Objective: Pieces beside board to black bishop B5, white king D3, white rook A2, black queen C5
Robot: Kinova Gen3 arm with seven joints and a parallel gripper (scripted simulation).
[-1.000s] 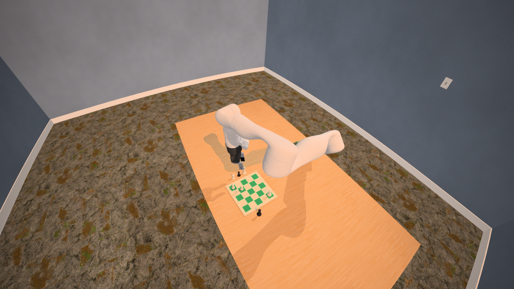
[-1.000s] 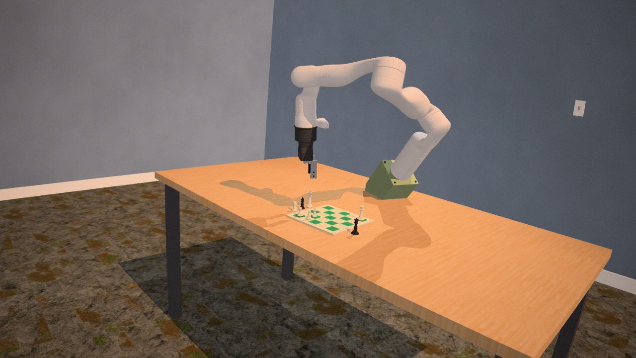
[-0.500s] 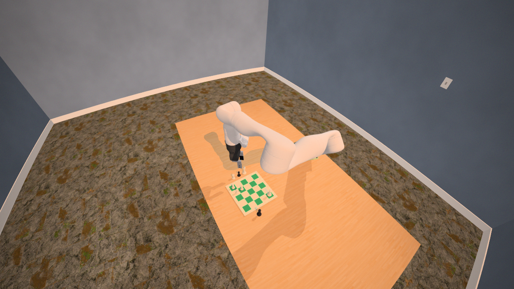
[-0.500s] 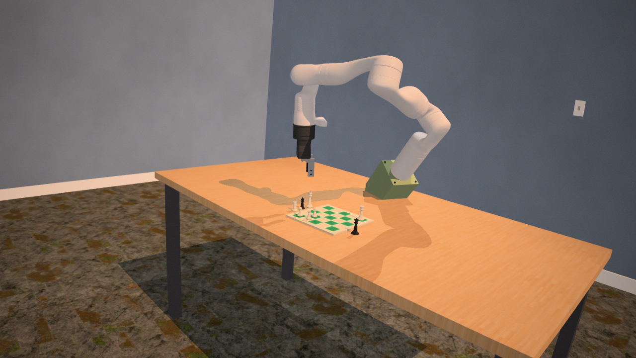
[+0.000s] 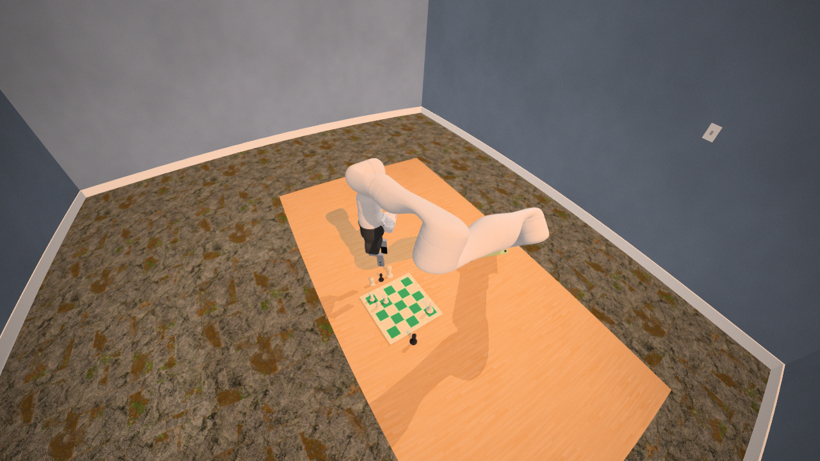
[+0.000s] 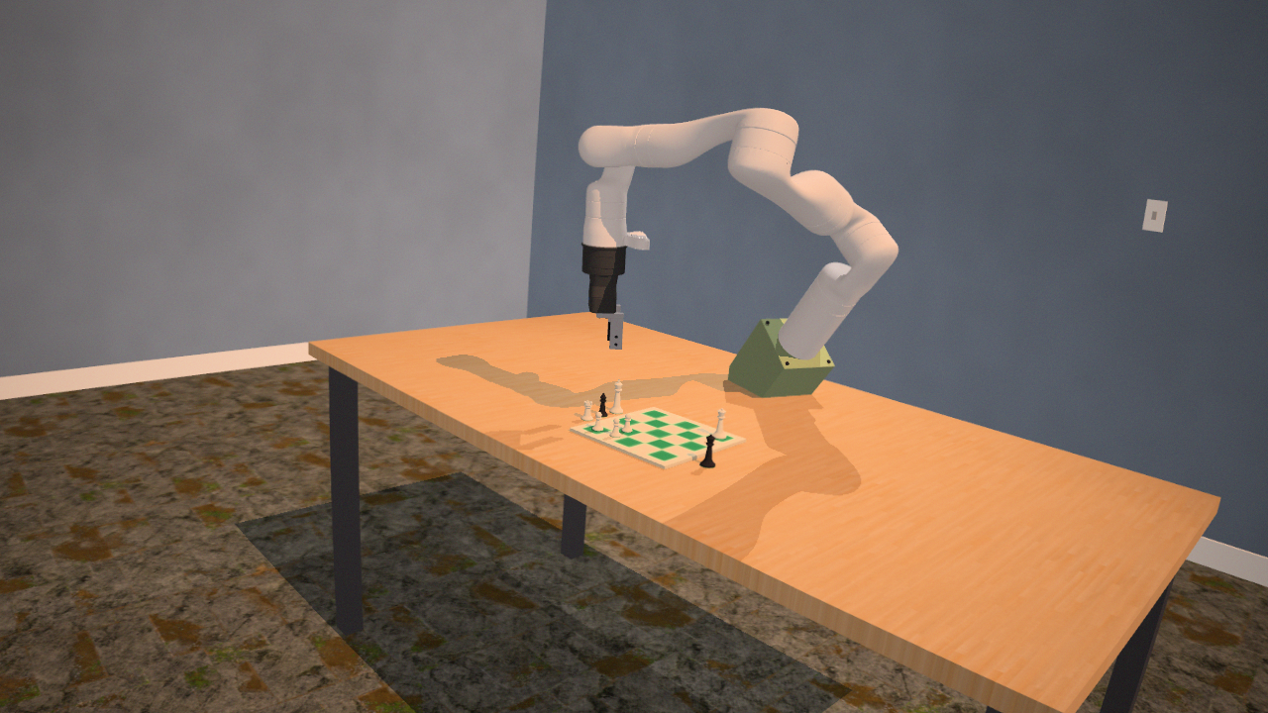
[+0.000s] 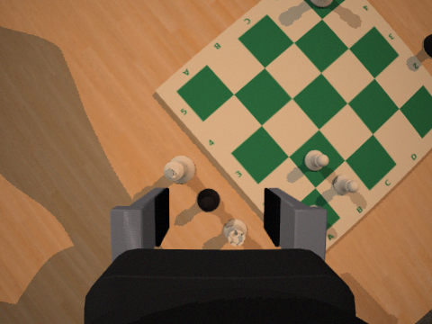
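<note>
Right now the black bishop is 13 cm below my hand and 2 cm to the right of it. From my hand the other things lie so: white king 12 cm below, 3 cm behind, 2 cm to the right; chessboard 15 cm below, 12 cm to the left, 2 cm behind; white rook 14 cm below, 4 cm ahead, 1 cm to the right.
</note>
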